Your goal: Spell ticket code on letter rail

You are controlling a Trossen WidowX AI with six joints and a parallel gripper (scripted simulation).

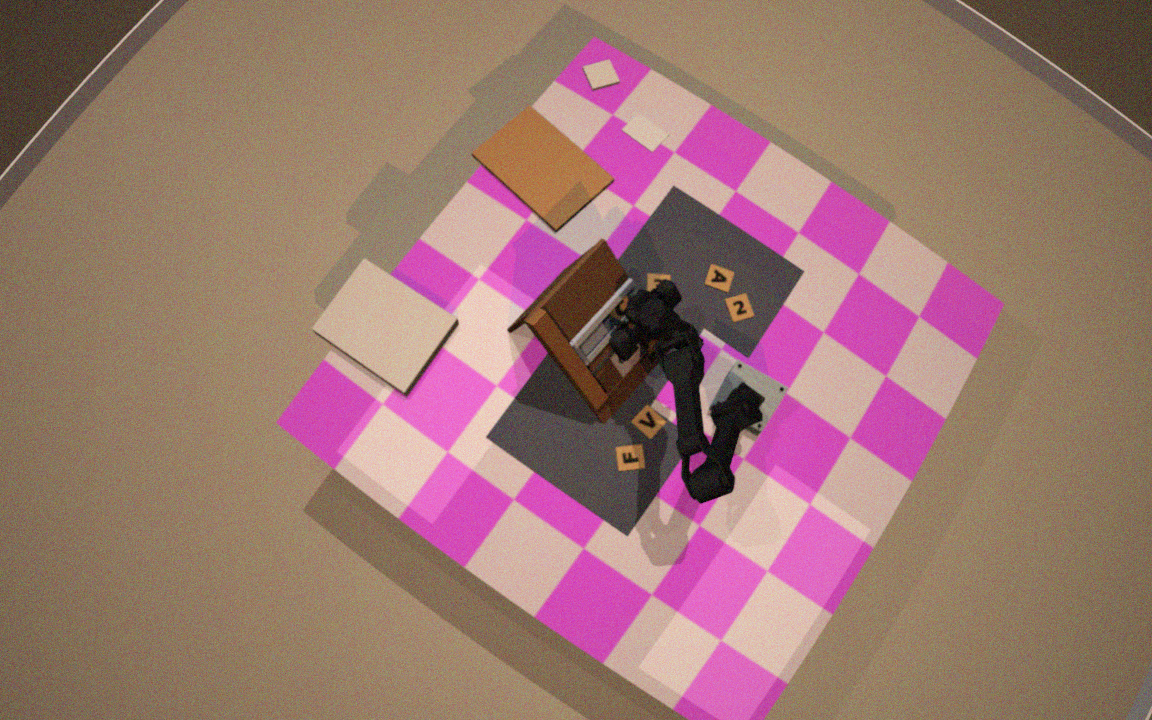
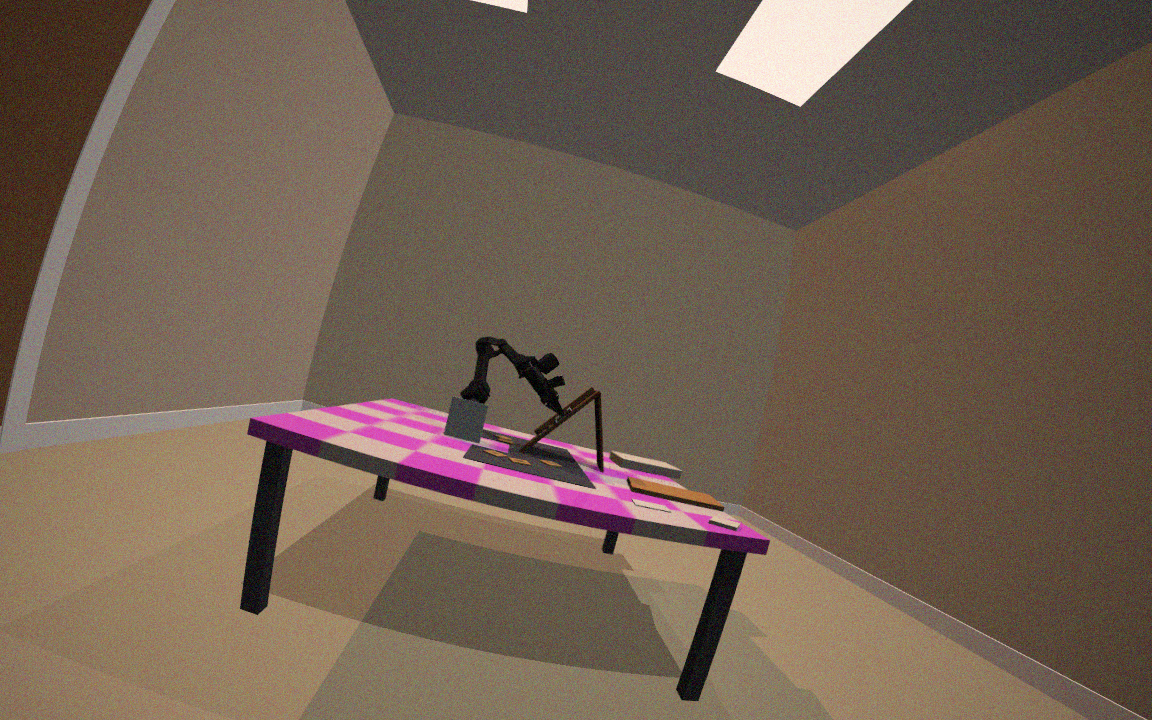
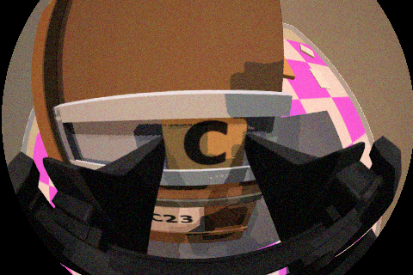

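The white ticket is 6 cm behind my gripper tip, 5 cm to the left of it and 9 cm below it. Also, from my gripper tip: c tile right at my gripper tip; then 3 tile 2 cm behind, 15 cm to the right, 16 cm below; then v tile 18 cm behind, 13 cm to the left, 16 cm below.
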